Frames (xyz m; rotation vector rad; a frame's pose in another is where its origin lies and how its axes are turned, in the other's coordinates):
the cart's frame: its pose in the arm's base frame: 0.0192 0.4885 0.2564 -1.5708 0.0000 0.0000
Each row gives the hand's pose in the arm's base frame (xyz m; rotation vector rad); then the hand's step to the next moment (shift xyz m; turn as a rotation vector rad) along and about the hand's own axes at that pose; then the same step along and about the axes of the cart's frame.
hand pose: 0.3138 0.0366 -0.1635 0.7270 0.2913 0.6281
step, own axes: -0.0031 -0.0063 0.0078 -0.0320 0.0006 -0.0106
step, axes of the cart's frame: 0.0038 -0.0013 -0.0097 -0.0300 0.0061 -0.0141
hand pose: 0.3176 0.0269 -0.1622 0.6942 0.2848 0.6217
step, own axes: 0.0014 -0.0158 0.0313 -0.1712 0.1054 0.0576
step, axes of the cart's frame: 0.0218 -0.0125 -0.0245 -0.1549 -0.1207 -0.0721
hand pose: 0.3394 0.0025 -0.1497 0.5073 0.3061 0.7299
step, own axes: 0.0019 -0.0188 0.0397 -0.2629 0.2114 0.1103
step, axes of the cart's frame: 0.0290 -0.0229 -0.0238 -0.2558 -0.2303 -0.0866
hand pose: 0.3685 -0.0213 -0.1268 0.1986 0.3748 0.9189
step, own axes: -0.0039 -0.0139 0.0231 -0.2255 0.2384 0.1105
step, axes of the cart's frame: 0.0173 -0.0176 -0.0116 -0.2551 -0.2306 -0.0405
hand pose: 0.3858 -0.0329 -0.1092 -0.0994 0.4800 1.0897
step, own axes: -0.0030 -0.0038 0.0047 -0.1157 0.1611 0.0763
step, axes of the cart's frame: 0.0037 -0.0049 -0.0028 -0.1582 -0.1418 0.0035
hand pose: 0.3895 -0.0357 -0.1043 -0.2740 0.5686 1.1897
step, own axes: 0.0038 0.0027 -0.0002 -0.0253 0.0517 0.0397
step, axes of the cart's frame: -0.0016 0.0020 0.0039 -0.0436 -0.0516 0.0179
